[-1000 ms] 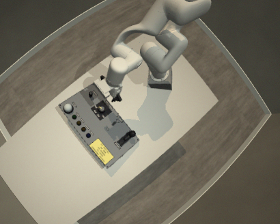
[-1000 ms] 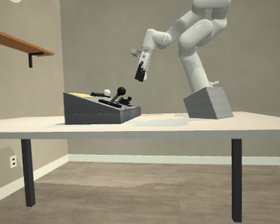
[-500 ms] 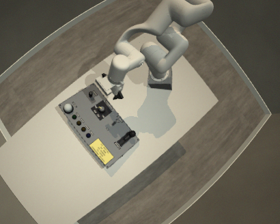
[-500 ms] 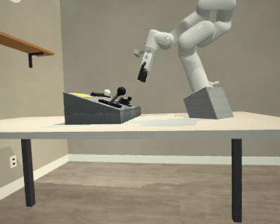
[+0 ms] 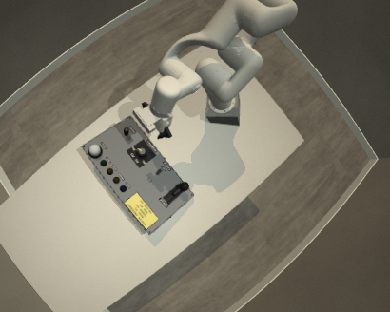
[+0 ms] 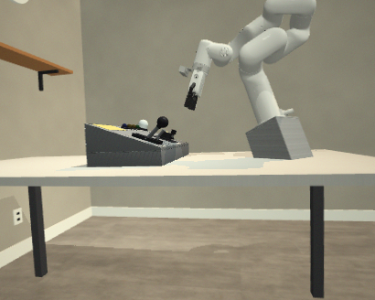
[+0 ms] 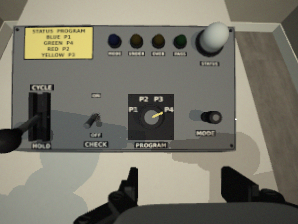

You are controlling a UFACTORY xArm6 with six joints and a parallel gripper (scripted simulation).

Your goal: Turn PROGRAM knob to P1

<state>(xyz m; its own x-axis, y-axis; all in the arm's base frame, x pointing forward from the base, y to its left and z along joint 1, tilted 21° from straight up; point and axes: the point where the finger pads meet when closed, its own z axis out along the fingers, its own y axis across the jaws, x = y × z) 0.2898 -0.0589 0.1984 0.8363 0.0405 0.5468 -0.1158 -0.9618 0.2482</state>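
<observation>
My hand is 150 mm short of the grey sloped console, 70 mm to the right of it and 140 mm above it. Also, from my hand: check toggle: 120 mm ahead, 130 mm to the left, 120 mm below; black lever: 110 mm ahead, 250 mm to the left, 110 mm below; mode knob: 90 mm ahead, 110 mm to the right, 120 mm below.
</observation>
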